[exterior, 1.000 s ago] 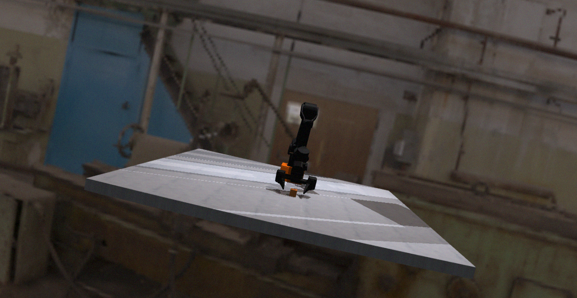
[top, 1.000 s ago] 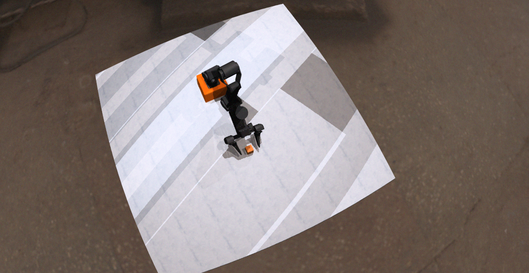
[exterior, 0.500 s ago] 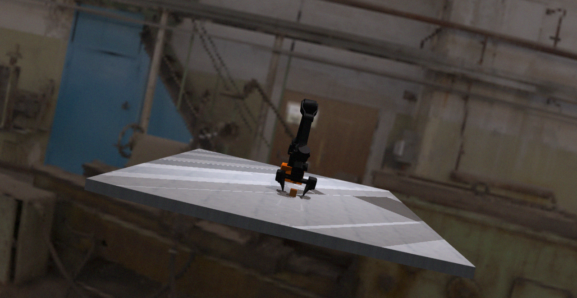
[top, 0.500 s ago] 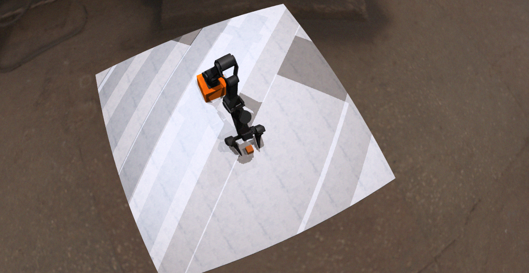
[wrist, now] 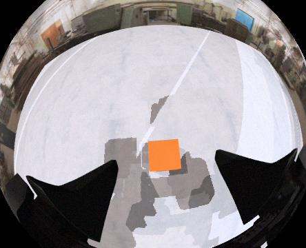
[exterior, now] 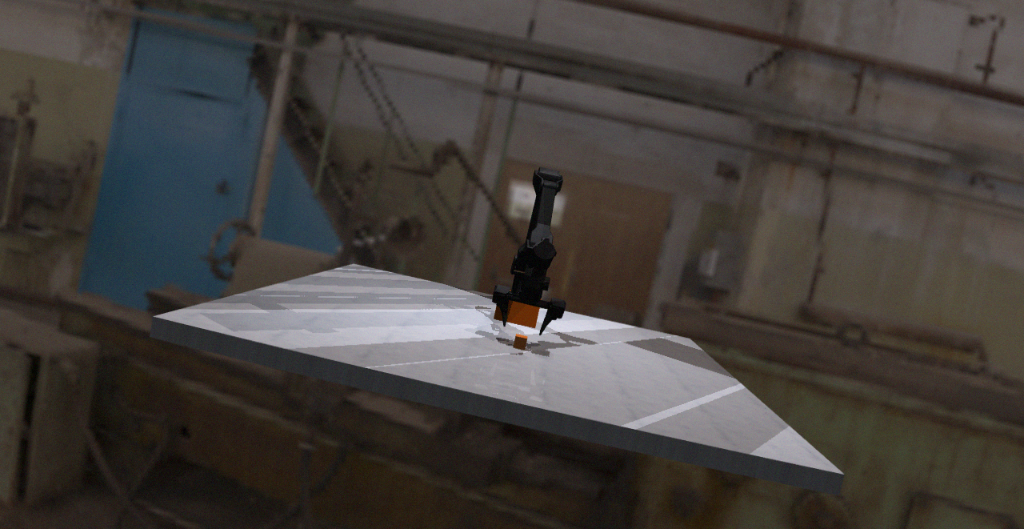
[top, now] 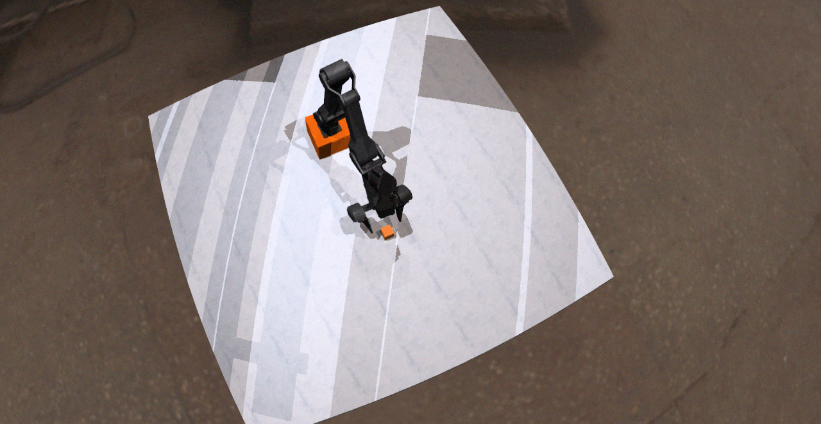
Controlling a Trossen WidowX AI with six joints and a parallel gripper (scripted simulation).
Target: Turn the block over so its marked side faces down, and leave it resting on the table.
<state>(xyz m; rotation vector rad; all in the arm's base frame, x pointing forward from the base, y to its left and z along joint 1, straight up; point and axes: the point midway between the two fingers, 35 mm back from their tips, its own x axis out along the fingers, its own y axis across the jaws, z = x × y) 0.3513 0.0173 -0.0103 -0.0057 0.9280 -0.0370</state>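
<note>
The orange block is 3 cm below my gripper tip.
</note>
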